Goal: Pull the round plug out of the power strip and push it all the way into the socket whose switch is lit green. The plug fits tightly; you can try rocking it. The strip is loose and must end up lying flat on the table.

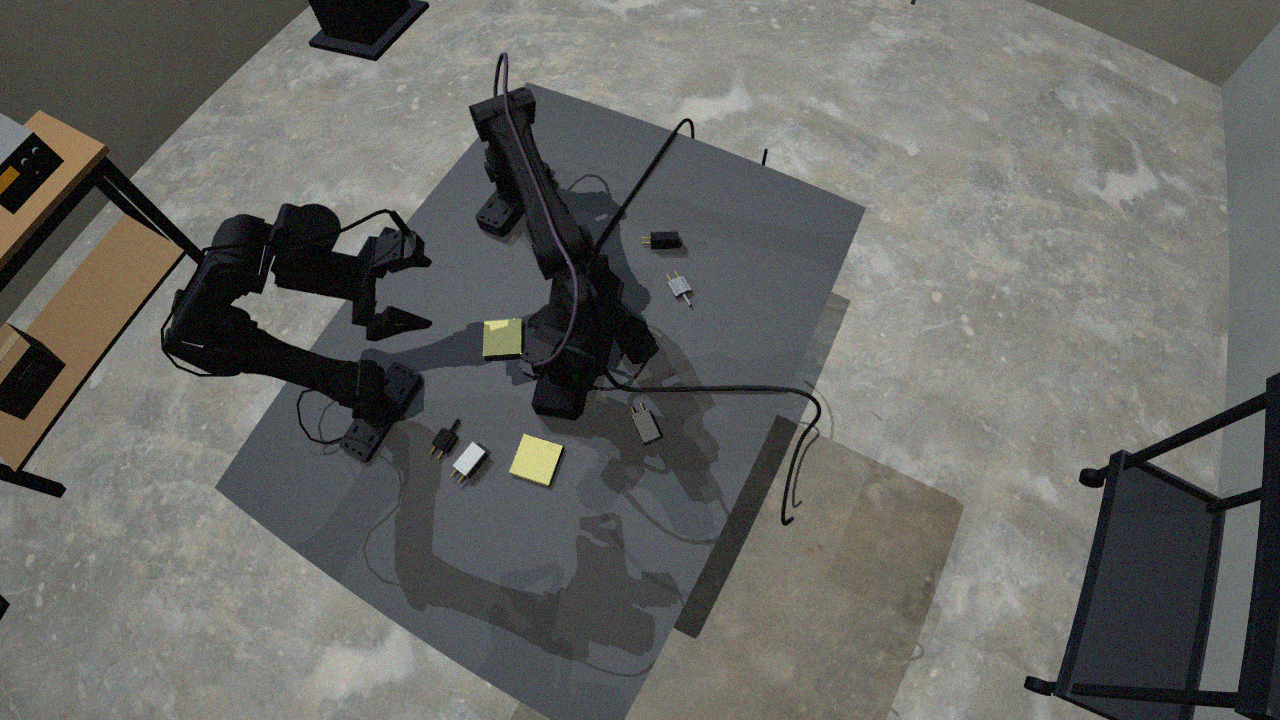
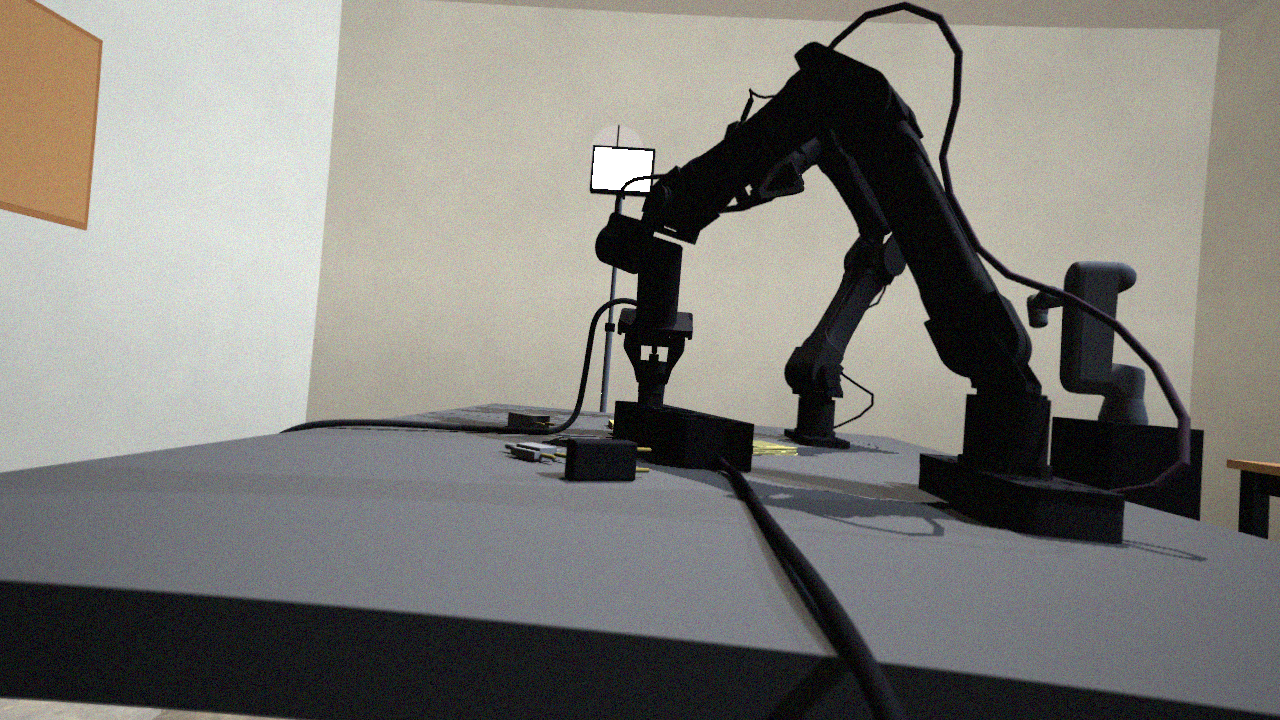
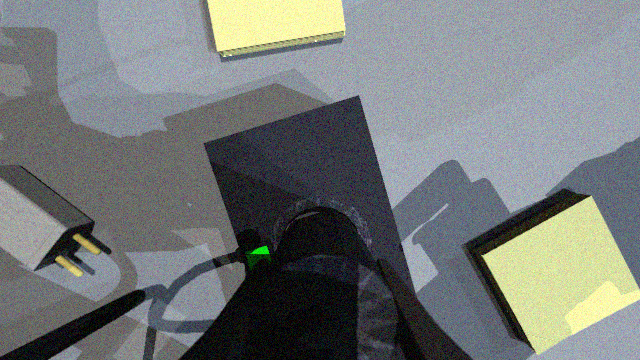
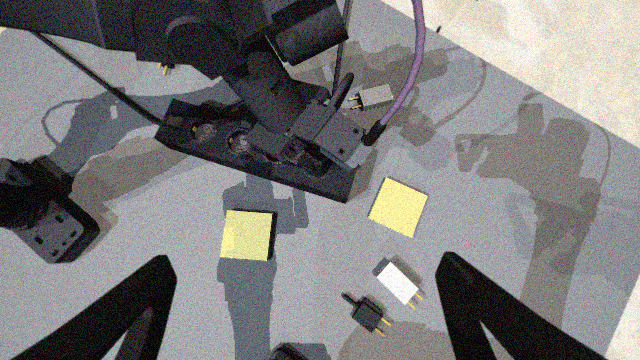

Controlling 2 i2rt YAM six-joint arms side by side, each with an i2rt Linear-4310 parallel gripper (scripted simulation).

Labels:
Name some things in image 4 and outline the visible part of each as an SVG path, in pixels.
My right gripper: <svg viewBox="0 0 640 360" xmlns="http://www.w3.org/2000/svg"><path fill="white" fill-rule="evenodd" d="M168 256L155 256L71 320L10 360L101 360L126 331L127 333L114 360L157 360L177 284L177 276ZM435 273L435 280L456 360L497 360L480 321L514 360L608 360L546 321L455 252L445 252Z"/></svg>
A grey plug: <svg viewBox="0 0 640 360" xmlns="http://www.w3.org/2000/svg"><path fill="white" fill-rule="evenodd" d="M389 84L358 91L356 97L349 98L349 100L358 98L360 104L353 106L352 109L361 107L362 111L390 105L394 98Z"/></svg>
A white plug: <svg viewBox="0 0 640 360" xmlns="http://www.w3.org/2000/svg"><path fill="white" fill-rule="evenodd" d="M387 261L375 274L375 277L403 304L408 303L415 310L416 307L409 300L415 294L423 301L423 298L416 292L418 287L391 261Z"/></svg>

